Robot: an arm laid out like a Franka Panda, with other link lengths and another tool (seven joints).
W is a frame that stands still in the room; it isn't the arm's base.
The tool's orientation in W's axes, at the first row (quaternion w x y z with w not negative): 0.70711, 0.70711, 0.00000, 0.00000
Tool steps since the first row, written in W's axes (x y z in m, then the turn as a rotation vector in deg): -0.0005, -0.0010, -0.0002, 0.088, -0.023, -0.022; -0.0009, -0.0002, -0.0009, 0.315, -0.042, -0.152; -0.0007, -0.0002, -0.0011, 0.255, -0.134, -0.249; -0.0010, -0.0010, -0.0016, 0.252, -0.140, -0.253; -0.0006, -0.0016, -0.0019, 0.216, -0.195, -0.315; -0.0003, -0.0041, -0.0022, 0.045, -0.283, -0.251; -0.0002, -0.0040, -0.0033, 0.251, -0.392, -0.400; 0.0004, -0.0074, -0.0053, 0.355, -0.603, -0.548; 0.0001, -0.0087, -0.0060, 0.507, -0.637, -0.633; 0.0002, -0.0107, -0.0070, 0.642, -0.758, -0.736; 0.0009, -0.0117, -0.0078, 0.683, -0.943, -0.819
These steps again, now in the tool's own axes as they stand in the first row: -0.0005, -0.0002, 0.0010, 0.088, -0.022, 0.023; -0.0009, -0.0009, 0.0002, 0.315, -0.152, 0.042; -0.0007, -0.0011, 0.0002, 0.255, -0.249, 0.134; -0.0010, -0.0016, 0.0010, 0.252, -0.253, 0.140; -0.0006, -0.0019, 0.0016, 0.216, -0.315, 0.195; -0.0003, -0.0022, 0.0041, 0.045, -0.251, 0.283; -0.0002, -0.0033, 0.0040, 0.251, -0.400, 0.392; 0.0004, -0.0053, 0.0074, 0.355, -0.548, 0.603; 0.0001, -0.0060, 0.0087, 0.507, -0.633, 0.637; 0.0002, -0.0070, 0.0107, 0.642, -0.736, 0.758; 0.0009, -0.0078, 0.0117, 0.683, -0.819, 0.943
